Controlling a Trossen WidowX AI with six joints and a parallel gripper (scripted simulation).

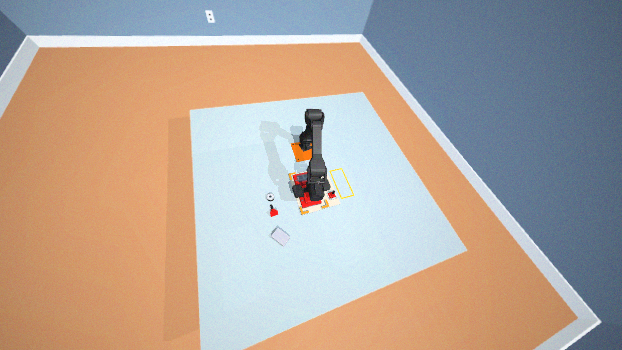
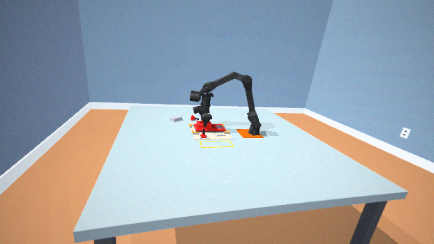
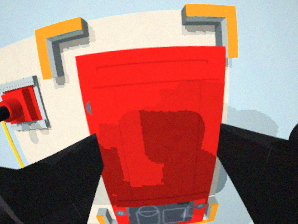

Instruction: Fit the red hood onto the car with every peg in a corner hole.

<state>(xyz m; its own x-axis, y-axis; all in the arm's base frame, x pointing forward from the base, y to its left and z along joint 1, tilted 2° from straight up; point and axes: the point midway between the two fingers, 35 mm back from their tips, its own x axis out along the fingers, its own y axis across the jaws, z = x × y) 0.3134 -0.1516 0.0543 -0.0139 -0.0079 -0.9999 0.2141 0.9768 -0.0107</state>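
The red hood lies 1 cm above my gripper tip. The rest, counted from my gripper tip: grey engine block (1 cm to the left, 1 cm below); then small wheel (19 cm to the right, 9 cm behind, 3 cm below).
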